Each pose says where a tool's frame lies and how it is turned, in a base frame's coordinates. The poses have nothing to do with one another.
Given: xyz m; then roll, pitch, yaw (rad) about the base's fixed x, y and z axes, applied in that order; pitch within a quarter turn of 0, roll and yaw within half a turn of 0.
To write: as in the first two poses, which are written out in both.
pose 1, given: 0.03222 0.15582 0.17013 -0.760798 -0.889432 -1.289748
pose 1, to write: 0.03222 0.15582 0.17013 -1.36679 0.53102 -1.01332
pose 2, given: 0.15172 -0.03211 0.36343 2.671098 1.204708 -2.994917
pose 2, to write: 0.15172 -0.03211 0.36343 2.14366 0.85884 -2.08104
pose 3, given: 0.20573 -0.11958 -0.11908 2.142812 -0.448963 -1.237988
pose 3, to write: 0.20573 -0.11958 -0.11908 1.13427 -0.80080 2.34698
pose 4, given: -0.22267 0.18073 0.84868 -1.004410 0.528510 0.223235
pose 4, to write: -0.22267 0.18073 0.84868 0.56490 0.07712 -1.08744
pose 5, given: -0.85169 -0.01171 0.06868 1.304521 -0.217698 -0.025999
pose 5, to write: -0.85169 -0.01171 0.06868 0.20354 -0.08199 1.31006
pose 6, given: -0.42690 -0.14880 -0.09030 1.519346 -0.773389 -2.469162
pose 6, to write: -0.42690 -0.14880 -0.09030 -2.34035 -0.63597 -1.52504
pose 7, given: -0.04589 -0.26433 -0.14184 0.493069 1.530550 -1.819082
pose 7, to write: -0.04589 -0.26433 -0.14184 -1.58420 -0.74112 1.52273
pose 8, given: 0.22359 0.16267 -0.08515 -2.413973 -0.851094 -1.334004
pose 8, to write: 0.22359 0.16267 -0.08515 1.32198 0.89191 2.47172
